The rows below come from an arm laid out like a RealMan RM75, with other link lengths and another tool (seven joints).
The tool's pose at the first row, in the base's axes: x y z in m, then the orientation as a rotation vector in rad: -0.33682, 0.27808, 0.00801, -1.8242, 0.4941, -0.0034
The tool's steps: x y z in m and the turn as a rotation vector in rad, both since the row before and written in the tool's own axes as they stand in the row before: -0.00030, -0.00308, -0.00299, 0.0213, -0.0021, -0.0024; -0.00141, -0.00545, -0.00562, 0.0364, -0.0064, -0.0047; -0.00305, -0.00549, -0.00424, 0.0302, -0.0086, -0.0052; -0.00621, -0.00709, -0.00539, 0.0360, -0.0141, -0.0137; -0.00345, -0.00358, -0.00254, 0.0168, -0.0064, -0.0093
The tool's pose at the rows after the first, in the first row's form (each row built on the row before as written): -0.33683, 0.27613, 0.01185, -1.8038, 0.4887, -0.0084; -0.33780, 0.27254, 0.01888, -1.7688, 0.4769, -0.0147; -0.34000, 0.27053, 0.02585, -1.7399, 0.4636, -0.0179; -0.34502, 0.26847, 0.03525, -1.7069, 0.4386, -0.0236; -0.34789, 0.26752, 0.03994, -1.6921, 0.4246, -0.0285
